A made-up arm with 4 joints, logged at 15 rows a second.
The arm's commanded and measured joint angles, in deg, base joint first. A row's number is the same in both.
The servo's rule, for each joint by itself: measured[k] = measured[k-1] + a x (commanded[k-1-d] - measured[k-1]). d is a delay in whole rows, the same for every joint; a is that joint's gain. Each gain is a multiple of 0.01, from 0.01 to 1. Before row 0 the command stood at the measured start. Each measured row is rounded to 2 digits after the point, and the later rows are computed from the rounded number. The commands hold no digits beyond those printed.
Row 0, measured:
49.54, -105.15, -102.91, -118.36
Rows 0 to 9, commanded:
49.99, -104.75, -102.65, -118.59
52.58, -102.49, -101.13, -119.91
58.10, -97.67, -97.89, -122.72
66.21, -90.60, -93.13, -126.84
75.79, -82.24, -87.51, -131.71
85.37, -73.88, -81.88, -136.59
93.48, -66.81, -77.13, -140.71
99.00, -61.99, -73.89, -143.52
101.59, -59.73, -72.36, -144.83
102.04, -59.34, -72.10, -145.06
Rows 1 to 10, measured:
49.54, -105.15, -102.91, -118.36
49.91, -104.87, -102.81, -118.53
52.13, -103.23, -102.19, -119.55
57.09, -99.39, -100.60, -121.90
64.66, -93.32, -97.84, -125.56
73.90, -85.67, -94.02, -130.11
83.42, -77.53, -89.53, -134.91
91.77, -70.13, -84.94, -139.20
97.77, -64.51, -80.85, -142.40
100.94, -61.21, -77.71, -144.20
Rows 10 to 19, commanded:
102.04, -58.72, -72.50, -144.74
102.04, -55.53, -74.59, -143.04
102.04, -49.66, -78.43, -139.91
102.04, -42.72, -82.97, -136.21
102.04, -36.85, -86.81, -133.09
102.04, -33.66, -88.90, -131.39
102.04, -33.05, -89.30, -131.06
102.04, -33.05, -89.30, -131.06
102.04, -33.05, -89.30, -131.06
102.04, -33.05, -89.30, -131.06
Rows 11 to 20, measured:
101.85, -59.92, -75.63, -144.84
102.01, -59.09, -74.47, -144.77
102.03, -56.63, -74.51, -143.49
102.04, -51.82, -75.96, -140.84
102.04, -45.54, -78.55, -137.41
102.04, -39.54, -81.61, -134.21
102.04, -35.48, -84.31, -132.12
102.04, -33.80, -86.16, -131.34
102.04, -33.28, -87.32, -131.13
102.04, -33.12, -88.05, -131.08

